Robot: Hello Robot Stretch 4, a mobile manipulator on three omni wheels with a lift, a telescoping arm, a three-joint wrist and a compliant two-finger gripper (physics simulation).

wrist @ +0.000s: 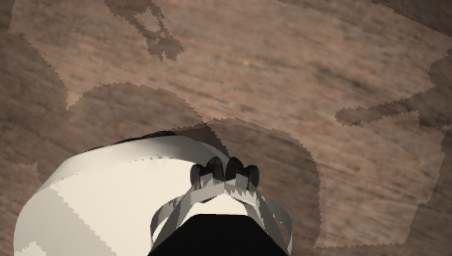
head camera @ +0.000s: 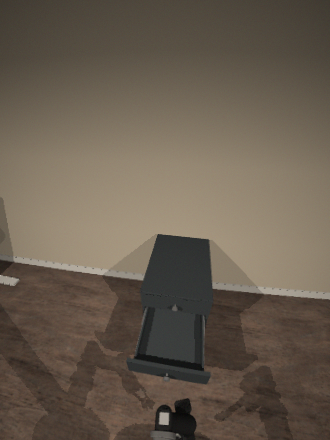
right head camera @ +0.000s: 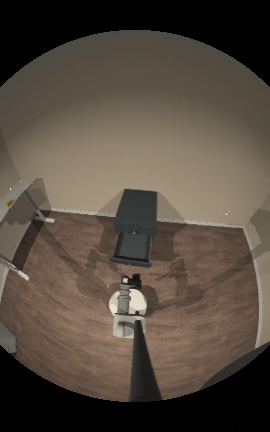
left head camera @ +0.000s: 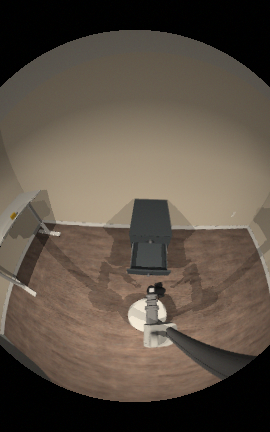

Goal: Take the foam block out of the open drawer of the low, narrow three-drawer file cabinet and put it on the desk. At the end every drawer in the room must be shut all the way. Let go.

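Observation:
The low dark grey file cabinet (head camera: 180, 265) (left head camera: 151, 217) (right head camera: 137, 207) stands against the wall. Its drawer (head camera: 150, 369) (left head camera: 140, 271) (right head camera: 122, 261) below the top one is pulled far out, and its visible inside is empty. The top drawer looks shut; the lowest is hidden. A small yellow block (left head camera: 13, 216) (right head camera: 9, 203), which looks like the foam block, lies on the white desk (left head camera: 27, 200) (right head camera: 22, 189) at the left. My gripper (wrist: 224, 171) is shut with nothing between its fingertips. It is in front of the open drawer, apart from it, beside my white base; the head views hide its fingers.
My white round base (left head camera: 137, 315) (right head camera: 139, 302) (wrist: 115, 195) is on the wooden floor in front of the cabinet. The desk's light legs and feet stand at the left. Part of a grey object (right head camera: 7, 337) shows at the lower left. Walls with white skirting bound the room.

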